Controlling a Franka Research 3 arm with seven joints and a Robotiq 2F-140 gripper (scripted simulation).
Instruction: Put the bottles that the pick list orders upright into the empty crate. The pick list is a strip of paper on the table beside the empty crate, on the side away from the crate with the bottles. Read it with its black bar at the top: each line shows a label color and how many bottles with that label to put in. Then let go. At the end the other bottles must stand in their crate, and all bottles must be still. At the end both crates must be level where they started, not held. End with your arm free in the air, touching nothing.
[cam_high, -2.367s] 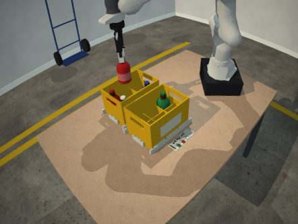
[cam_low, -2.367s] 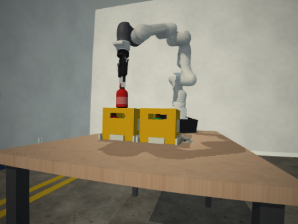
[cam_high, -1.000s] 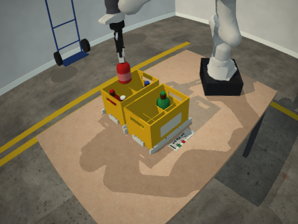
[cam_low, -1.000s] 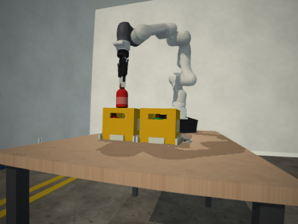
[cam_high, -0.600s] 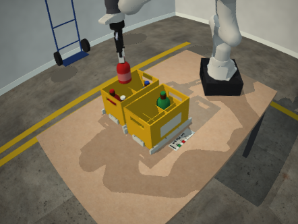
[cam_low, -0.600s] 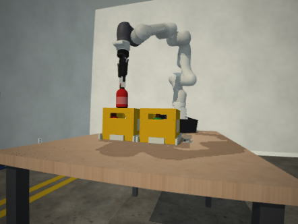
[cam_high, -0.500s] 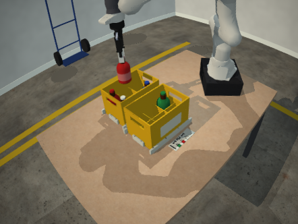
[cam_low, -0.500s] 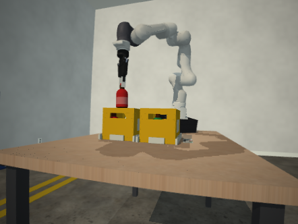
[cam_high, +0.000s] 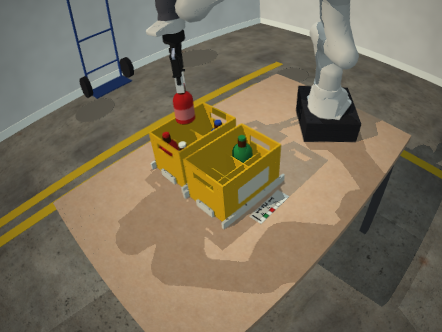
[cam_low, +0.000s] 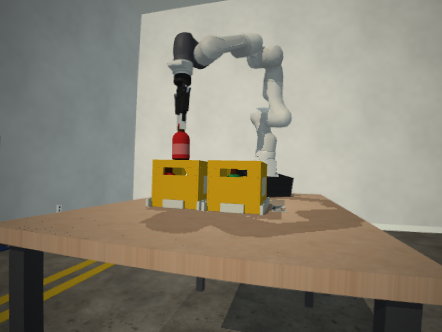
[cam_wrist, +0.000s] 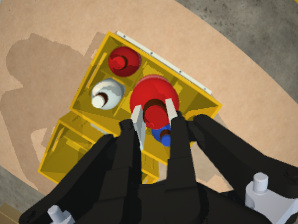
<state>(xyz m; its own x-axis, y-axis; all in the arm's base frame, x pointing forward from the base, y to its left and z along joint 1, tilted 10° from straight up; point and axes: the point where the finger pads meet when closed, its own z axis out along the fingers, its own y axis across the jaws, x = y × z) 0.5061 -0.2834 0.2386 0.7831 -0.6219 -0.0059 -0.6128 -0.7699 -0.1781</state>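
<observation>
The red-label bottle lies 80 mm below my hand. Round my hand: white-capped bottle: 260 mm below, 100 mm to the left, 80 mm ahead; blue-label bottle: 260 mm below, 100 mm behind, 70 mm to the left; green bottle: 260 mm below, 210 mm to the left, 100 mm behind.
</observation>
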